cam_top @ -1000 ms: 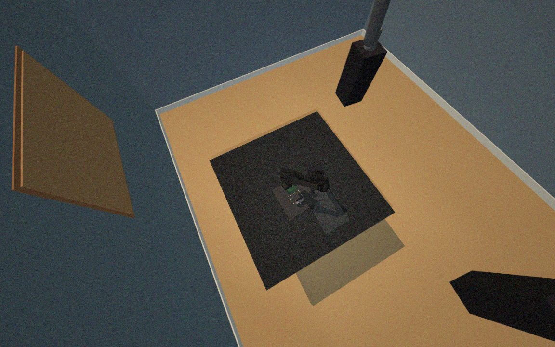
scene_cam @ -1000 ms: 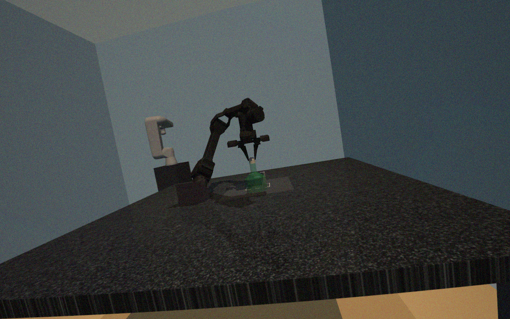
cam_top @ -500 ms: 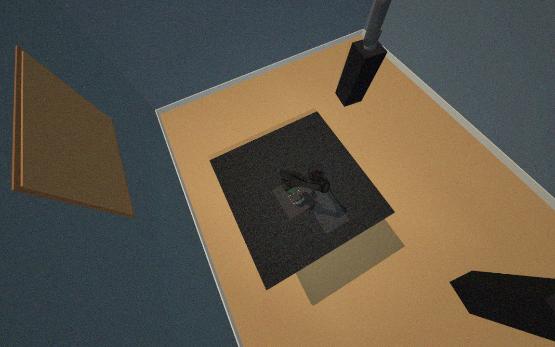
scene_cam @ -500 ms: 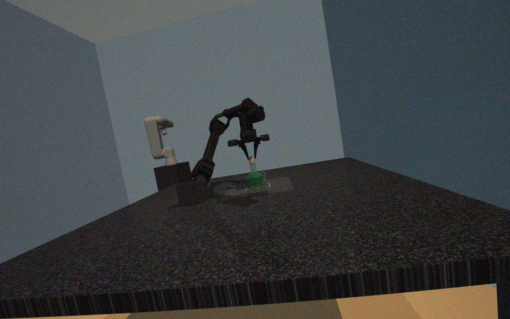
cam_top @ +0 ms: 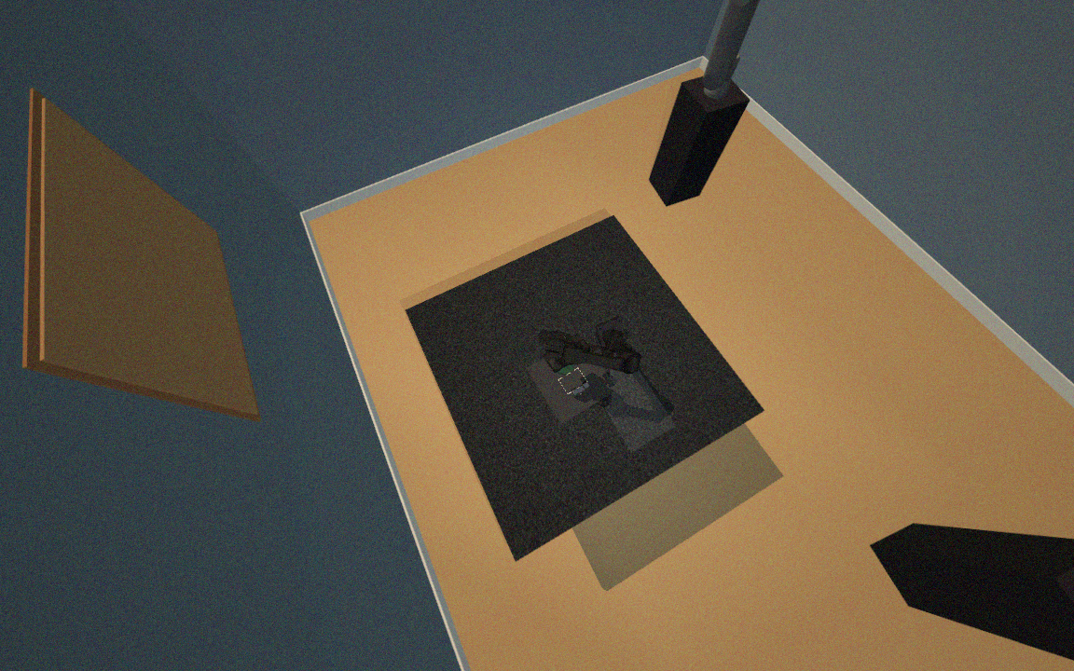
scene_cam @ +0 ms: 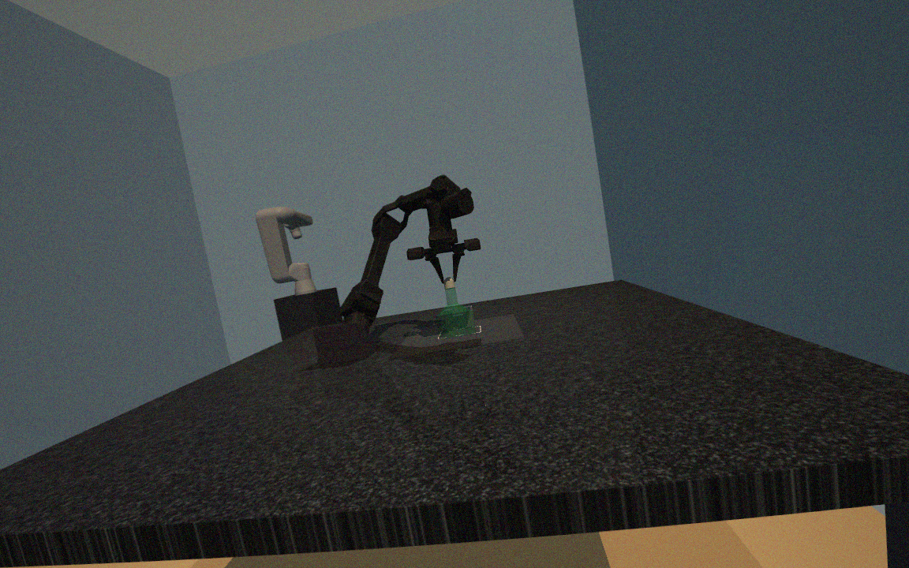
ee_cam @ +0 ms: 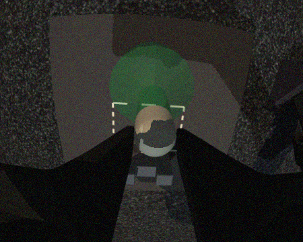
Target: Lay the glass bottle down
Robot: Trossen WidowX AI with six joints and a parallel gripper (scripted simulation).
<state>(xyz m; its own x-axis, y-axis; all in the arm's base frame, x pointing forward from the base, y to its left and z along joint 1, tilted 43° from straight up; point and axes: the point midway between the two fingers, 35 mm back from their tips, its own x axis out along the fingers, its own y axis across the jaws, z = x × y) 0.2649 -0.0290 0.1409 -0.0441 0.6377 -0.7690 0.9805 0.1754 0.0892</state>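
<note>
The green glass bottle lies 10 mm to the right of my gripper tip and 50 mm below it. Also, from my gripper tip: grey mat 10 mm behind, 50 mm to the left, 150 mm below.
</note>
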